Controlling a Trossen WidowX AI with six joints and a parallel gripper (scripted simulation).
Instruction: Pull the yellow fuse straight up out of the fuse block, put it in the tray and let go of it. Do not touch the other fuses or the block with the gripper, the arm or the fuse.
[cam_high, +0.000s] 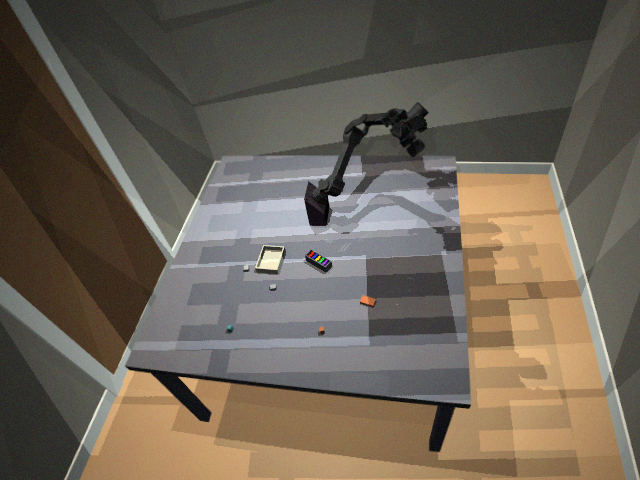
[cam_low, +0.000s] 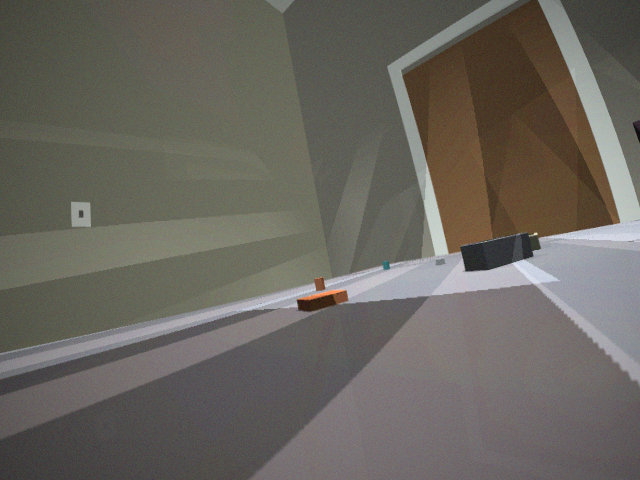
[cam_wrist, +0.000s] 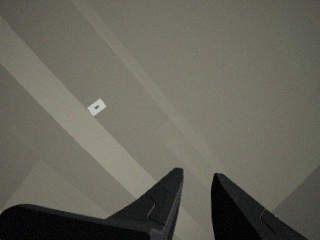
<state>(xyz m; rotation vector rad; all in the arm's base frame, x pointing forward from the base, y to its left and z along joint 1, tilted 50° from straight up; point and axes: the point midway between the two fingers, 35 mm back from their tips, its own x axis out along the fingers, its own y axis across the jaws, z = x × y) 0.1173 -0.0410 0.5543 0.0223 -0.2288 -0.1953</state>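
The yellow fuse lies 520 mm below my gripper tip, 330 mm to the right of it and 180 mm ahead of it. Round my gripper tip: orange cube: 530 mm below, 510 mm ahead, 240 mm to the right; orange bar: 530 mm below, 350 mm ahead, 90 mm to the right; cream tray: 550 mm to the right, 540 mm below, 200 mm ahead.
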